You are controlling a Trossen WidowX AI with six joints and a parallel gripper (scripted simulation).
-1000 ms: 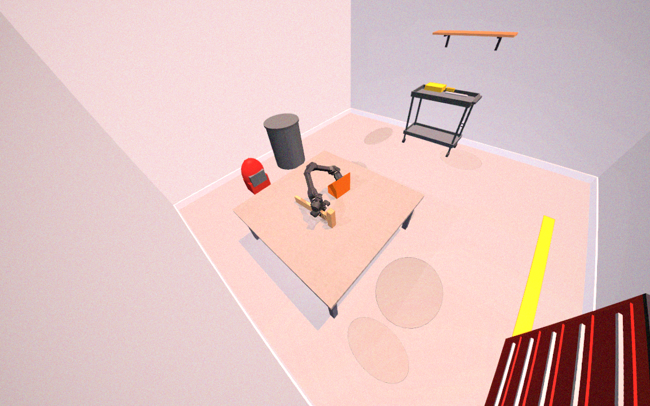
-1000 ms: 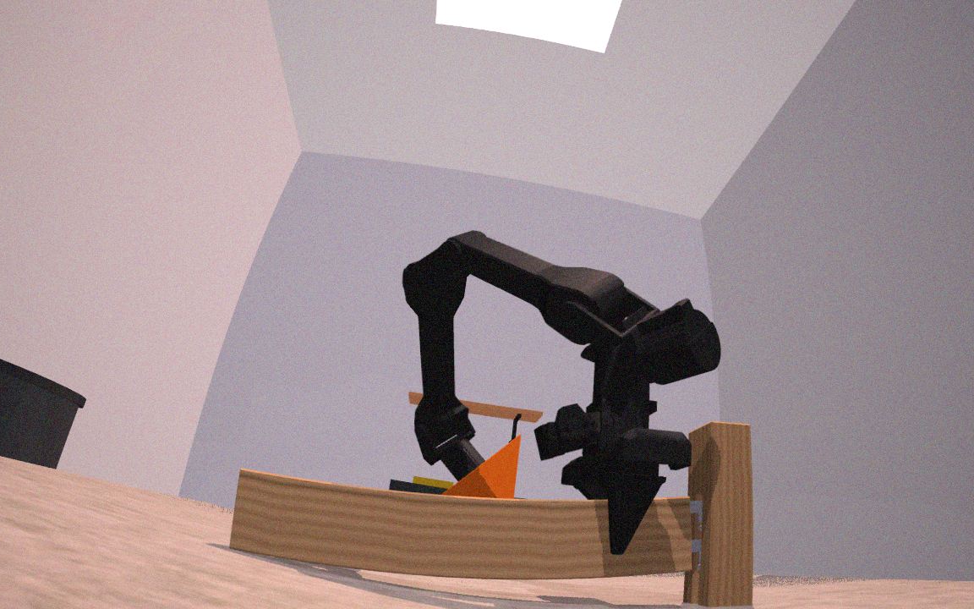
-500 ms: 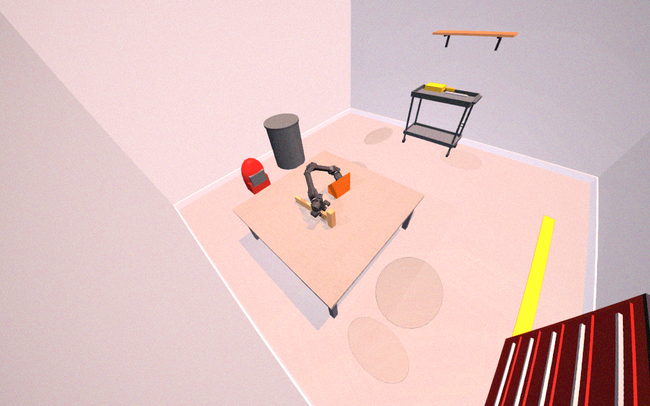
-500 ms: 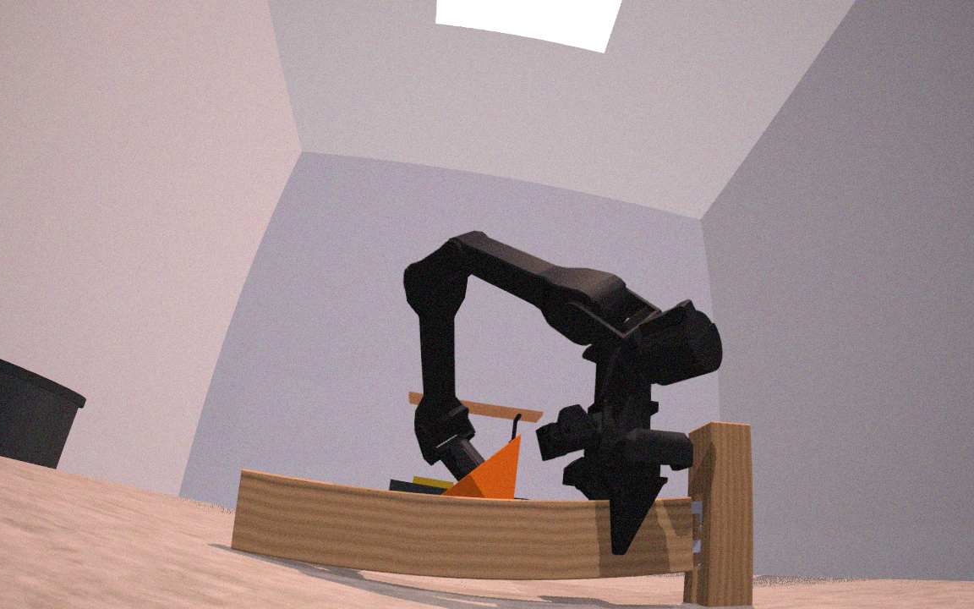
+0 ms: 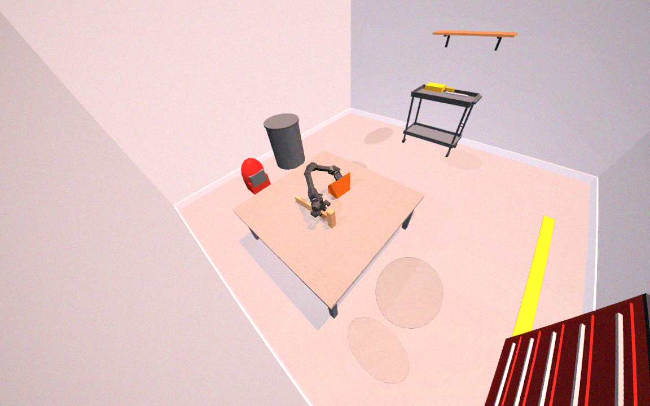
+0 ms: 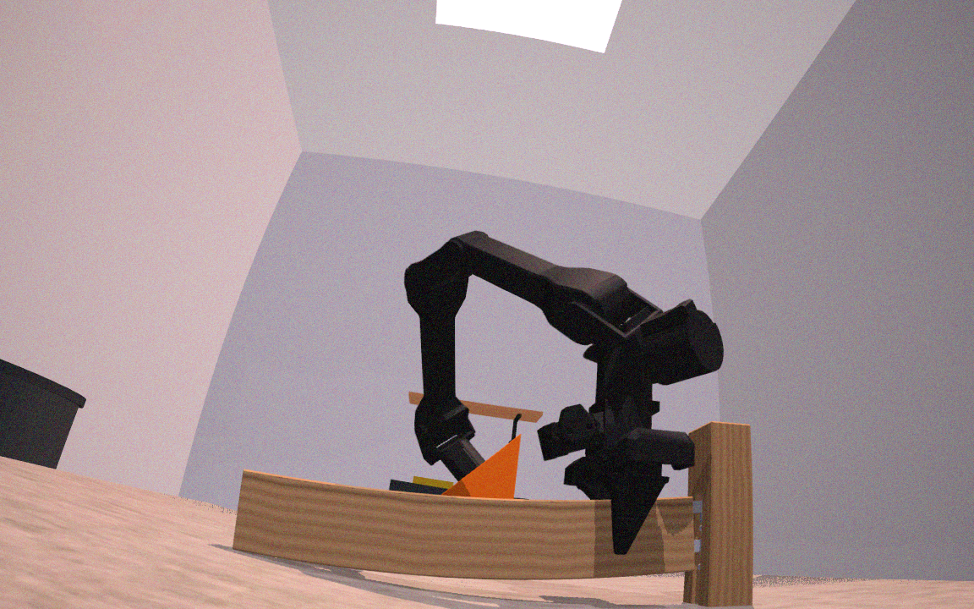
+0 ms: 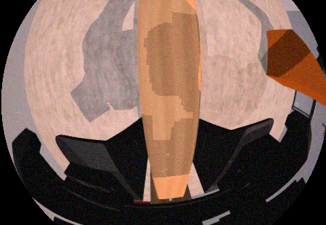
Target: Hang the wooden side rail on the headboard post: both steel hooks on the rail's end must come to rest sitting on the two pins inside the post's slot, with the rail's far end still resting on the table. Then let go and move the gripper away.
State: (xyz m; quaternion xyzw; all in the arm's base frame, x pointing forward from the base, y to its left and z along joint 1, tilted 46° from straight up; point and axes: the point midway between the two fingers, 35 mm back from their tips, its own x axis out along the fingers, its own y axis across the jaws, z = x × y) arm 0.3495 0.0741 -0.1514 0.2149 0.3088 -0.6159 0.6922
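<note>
The headboard post is 2 cm behind my gripper tip, 11 cm to the left of it and 4 cm above it.
</note>
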